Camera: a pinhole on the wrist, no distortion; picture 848 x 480 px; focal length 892.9 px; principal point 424.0 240.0 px. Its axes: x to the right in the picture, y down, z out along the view. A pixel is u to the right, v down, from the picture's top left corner.
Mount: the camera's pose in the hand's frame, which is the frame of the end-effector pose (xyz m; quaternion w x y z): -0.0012 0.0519 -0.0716 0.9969 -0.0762 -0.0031 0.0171
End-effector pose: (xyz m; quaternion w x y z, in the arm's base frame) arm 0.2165 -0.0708 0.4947 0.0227 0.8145 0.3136 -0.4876
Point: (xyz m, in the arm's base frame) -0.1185 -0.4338 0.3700
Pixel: 122 273
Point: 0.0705 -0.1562 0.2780
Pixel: 667 86
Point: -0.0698 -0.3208 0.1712
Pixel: 507 235
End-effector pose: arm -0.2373 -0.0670 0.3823 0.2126 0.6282 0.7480 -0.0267
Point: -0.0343 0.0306 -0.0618
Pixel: 827 198
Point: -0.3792 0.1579 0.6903
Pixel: behind the camera
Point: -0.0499 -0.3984 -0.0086
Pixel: 127 63
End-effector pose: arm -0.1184 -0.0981 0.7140 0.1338 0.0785 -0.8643 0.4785
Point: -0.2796 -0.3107 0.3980
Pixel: 554 364
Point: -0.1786 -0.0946 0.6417
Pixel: 711 280
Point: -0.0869 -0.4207 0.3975
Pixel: 208 154
